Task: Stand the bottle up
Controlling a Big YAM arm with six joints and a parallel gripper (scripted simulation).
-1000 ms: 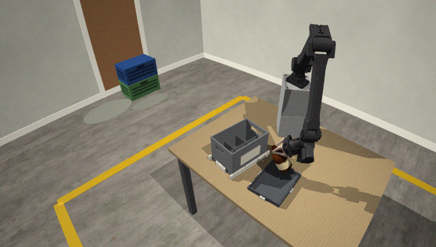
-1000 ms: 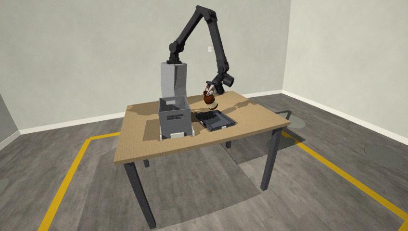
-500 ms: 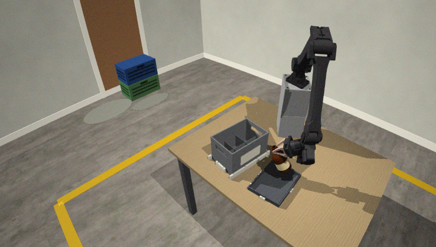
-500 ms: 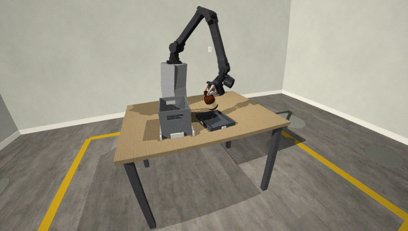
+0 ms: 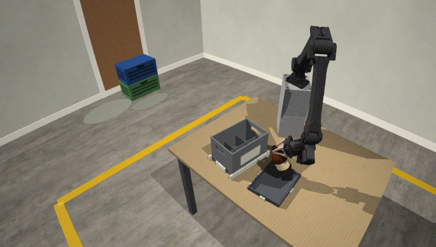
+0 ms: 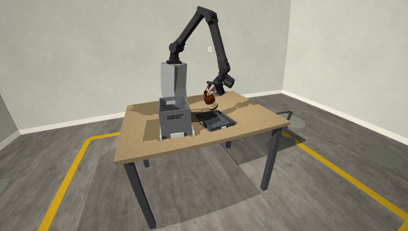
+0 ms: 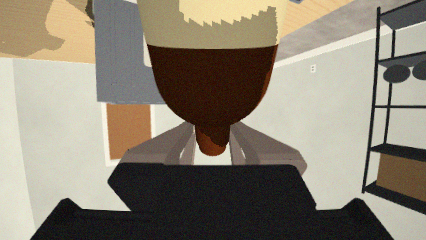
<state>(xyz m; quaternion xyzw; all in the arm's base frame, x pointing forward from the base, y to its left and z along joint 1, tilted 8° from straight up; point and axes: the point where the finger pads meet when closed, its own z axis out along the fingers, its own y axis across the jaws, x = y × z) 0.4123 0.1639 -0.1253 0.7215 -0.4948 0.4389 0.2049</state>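
Right now my hand is 50 mm above the brown bottle, 30 mm to the right of it and 10 mm past it. From my hand the other things lie so: dark tray 190 mm below, 50 mm to the left, 20 mm ahead; grey crate 230 mm to the right, 120 mm below, 10 mm ahead.
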